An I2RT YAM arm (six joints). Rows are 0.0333 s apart.
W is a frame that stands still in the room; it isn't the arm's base.
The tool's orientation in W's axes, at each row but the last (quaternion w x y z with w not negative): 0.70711, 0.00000, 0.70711, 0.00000; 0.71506, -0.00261, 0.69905, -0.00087; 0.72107, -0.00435, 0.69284, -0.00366; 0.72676, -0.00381, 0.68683, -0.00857; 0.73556, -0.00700, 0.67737, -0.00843; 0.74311, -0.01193, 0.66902, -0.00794; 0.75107, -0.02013, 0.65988, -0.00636; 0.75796, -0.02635, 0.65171, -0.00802; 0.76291, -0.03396, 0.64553, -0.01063; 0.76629, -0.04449, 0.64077, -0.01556
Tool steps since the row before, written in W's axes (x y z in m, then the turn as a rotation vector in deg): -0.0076, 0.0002, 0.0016, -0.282, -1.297, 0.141; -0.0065, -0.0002, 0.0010, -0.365, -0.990, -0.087; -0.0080, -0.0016, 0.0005, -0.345, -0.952, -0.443; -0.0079, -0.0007, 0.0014, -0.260, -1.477, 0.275; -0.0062, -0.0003, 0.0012, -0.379, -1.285, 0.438; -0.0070, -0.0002, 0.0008, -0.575, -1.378, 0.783; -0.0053, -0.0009, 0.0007, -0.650, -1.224, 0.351; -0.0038, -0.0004, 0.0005, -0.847, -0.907, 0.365; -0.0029, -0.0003, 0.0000, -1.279, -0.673, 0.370; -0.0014, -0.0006, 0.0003, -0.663, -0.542, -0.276
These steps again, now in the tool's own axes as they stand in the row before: -0.0016, 0.0002, -0.0076, -0.141, -1.297, -0.282; -0.0011, -0.0002, -0.0065, 0.084, -0.989, -0.369; -0.0008, -0.0016, -0.0080, 0.440, -0.947, -0.364; -0.0018, -0.0008, -0.0078, -0.263, -1.483, -0.235; -0.0017, -0.0003, -0.0061, -0.439, -1.295, -0.340; -0.0015, -0.0002, -0.0069, -0.800, -1.397, -0.500; -0.0013, -0.0008, -0.0052, -0.387, -1.225, -0.626; -0.0010, -0.0003, -0.0037, -0.446, -0.905, -0.809; -0.0005, -0.0002, -0.0029, -0.537, -0.660, -1.226; -0.0005, -0.0006, -0.0014, 0.196, -0.493, -0.726
